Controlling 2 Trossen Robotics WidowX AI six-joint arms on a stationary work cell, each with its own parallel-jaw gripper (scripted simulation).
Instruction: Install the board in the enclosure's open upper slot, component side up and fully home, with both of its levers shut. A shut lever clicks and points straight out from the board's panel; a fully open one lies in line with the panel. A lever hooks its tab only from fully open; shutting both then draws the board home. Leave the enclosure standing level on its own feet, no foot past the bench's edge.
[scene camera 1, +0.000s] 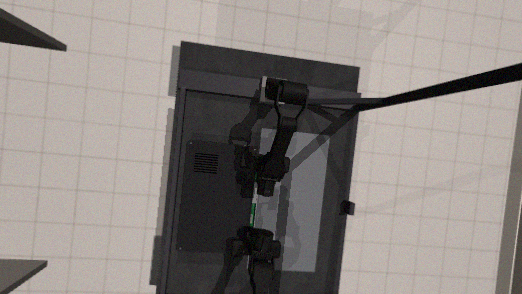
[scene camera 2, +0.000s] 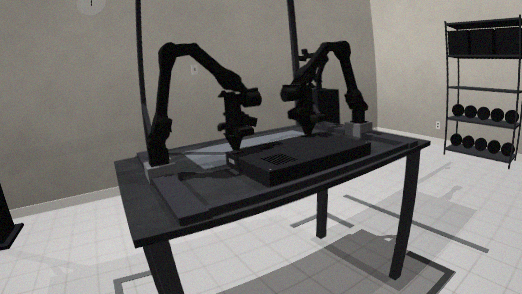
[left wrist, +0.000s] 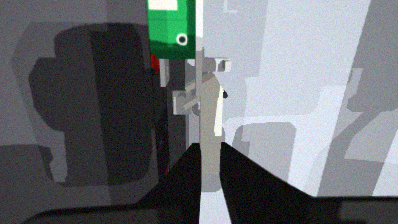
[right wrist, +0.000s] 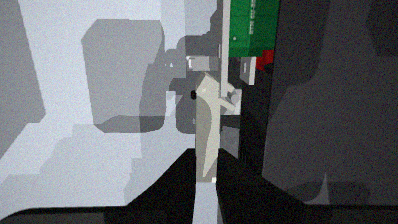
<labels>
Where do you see my right gripper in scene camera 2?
236, 152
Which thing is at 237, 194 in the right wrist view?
My right gripper.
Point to a dark enclosure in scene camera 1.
217, 197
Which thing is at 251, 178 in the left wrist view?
My left gripper.
</labels>
